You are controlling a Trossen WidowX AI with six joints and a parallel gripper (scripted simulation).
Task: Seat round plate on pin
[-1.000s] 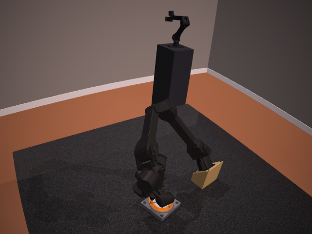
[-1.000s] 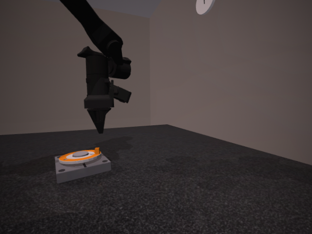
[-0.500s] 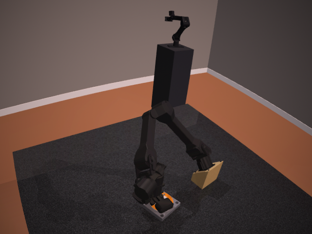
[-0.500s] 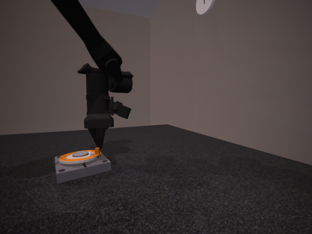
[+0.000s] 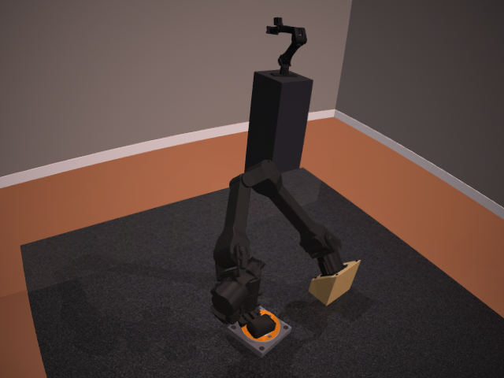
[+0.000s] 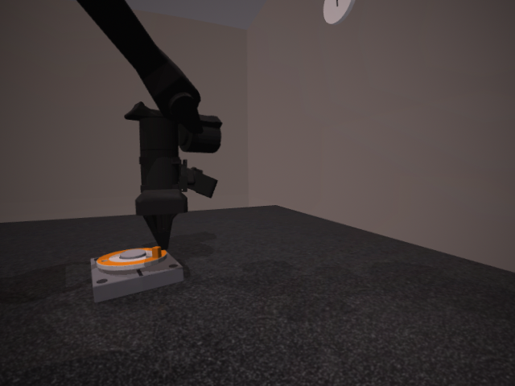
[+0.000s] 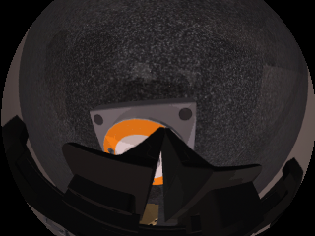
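Now: gripper tip 5 cm past the grey square base, 2 cm to the right of it and 2 cm above it.
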